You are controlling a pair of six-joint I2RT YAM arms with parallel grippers.
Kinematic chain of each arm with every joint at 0, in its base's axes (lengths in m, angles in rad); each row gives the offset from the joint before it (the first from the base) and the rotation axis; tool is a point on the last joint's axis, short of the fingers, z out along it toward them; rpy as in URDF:
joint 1: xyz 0 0 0.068 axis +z
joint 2: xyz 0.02 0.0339 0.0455 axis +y
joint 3: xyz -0.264 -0.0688 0 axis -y
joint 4: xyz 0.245 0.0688 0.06 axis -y
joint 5: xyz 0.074 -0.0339 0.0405 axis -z
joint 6: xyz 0.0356 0 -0.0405 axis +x
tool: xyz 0 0 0 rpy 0 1.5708 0
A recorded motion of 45 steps. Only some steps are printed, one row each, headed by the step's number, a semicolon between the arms.
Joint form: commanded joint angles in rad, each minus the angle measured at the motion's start. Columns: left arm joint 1, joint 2, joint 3, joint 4, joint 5, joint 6; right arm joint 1, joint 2, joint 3, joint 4, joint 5, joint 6.
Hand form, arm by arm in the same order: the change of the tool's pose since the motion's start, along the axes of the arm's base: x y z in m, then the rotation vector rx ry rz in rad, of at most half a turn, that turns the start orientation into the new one. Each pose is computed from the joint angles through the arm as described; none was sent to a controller.
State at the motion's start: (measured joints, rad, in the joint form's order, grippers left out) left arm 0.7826 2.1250 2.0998 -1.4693 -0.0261 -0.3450; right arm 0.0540 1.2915 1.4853 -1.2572 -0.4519 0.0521
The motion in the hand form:
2: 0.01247 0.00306 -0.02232 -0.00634 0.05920 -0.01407; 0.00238 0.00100 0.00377 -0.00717 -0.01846 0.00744
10: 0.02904 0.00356 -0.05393 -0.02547 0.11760 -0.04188; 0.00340 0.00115 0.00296 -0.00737 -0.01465 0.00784
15: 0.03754 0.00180 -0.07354 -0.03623 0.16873 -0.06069; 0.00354 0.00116 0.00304 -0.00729 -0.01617 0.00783
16: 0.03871 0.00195 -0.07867 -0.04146 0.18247 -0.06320; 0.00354 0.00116 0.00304 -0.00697 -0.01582 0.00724
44: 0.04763 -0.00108 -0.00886 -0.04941 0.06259 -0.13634; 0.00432 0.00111 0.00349 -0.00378 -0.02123 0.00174
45: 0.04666 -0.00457 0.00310 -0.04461 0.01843 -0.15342; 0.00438 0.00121 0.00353 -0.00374 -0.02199 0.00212
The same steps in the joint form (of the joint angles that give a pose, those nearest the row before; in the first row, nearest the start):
2: -0.0187 0.0622 0.0095 0.0057 -0.0370 -0.0027; 0.0046 0.0088 0.0195 0.0042 0.0057 -0.0072
10: -0.0462 0.1392 0.0095 0.0267 -0.0626 -0.0027; 0.0050 0.0126 0.0194 0.0042 0.0057 -0.0072
15: -0.0641 0.1861 0.0095 0.0282 -0.0885 -0.0031; 0.0050 0.0126 0.0194 0.0057 0.0057 -0.0072
16: -0.0660 0.1984 0.0095 0.0267 -0.0938 -0.0031; 0.0050 0.0126 0.0194 0.0057 0.0057 -0.0065
44: -0.0771 0.2598 0.4032 -0.2213 -0.0038 0.0595; 0.0046 0.0126 0.0195 0.0141 0.0057 0.0000
45: -0.0794 0.2399 0.4181 -0.2209 0.0244 0.0729; 0.0050 0.0126 0.0195 0.0149 0.0057 0.0000

